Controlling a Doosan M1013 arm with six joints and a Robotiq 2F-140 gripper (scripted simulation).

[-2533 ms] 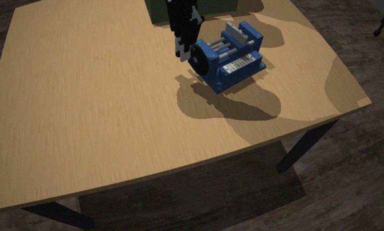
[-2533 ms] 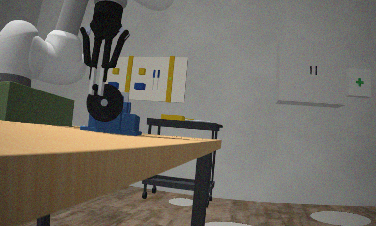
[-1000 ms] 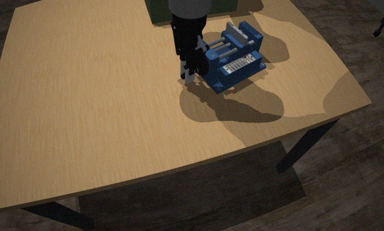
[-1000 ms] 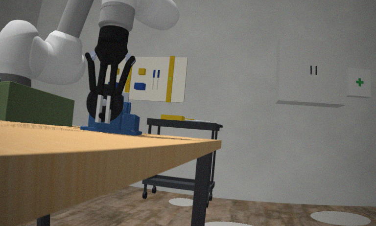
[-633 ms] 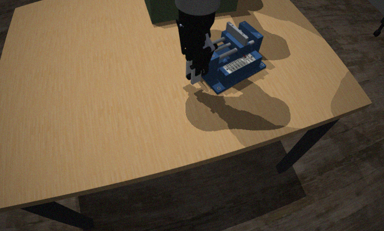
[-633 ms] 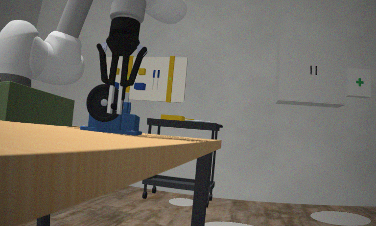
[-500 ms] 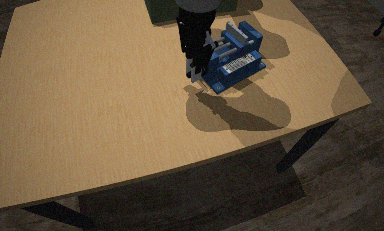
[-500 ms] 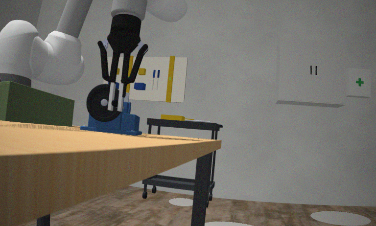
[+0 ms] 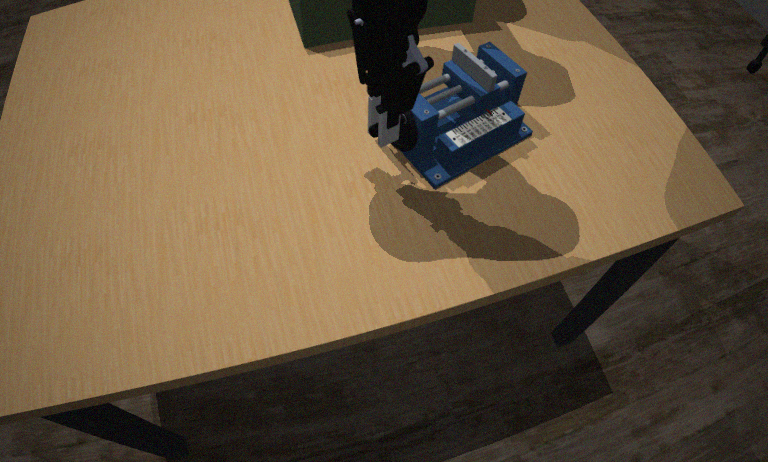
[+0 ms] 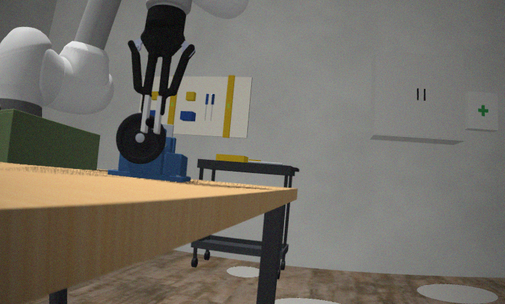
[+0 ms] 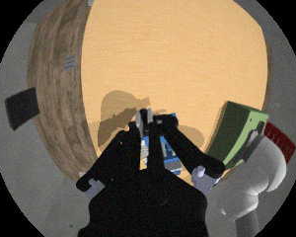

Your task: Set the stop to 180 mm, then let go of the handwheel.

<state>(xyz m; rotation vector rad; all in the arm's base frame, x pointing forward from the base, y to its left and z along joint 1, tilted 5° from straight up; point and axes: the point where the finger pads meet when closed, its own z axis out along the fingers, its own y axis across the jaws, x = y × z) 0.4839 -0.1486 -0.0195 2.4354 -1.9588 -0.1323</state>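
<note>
Now: the handwheel 1 cm behind my hand, 2 cm to the left of it and 2 cm below it. The rest, counted from my hand: stop plate 5 cm behind, 17 cm to the left, 3 cm below.
</note>
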